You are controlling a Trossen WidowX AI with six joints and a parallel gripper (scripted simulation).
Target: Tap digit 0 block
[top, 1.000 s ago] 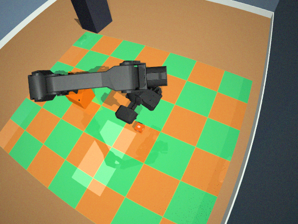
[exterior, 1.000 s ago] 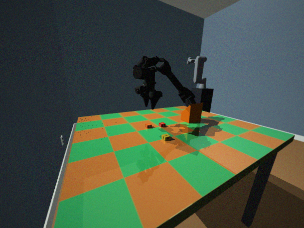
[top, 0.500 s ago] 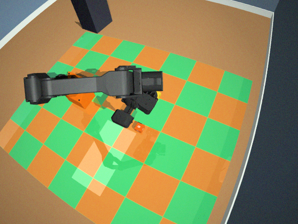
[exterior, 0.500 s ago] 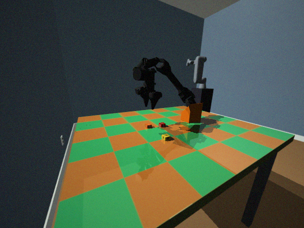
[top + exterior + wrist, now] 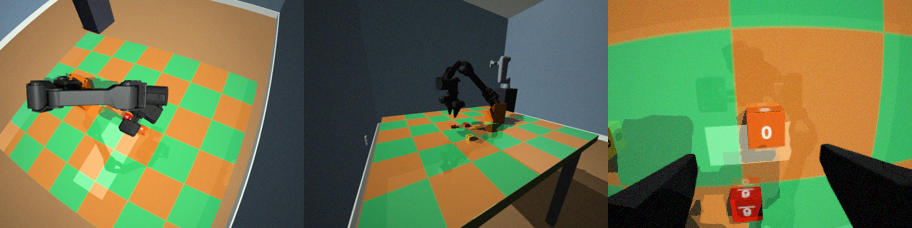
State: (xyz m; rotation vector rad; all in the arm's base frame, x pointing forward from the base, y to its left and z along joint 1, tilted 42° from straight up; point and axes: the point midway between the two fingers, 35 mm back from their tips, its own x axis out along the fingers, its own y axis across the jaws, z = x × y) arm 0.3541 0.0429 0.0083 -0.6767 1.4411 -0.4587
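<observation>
Right now my gripper tip is 100 mm past the red block and 70 mm above it.
</observation>
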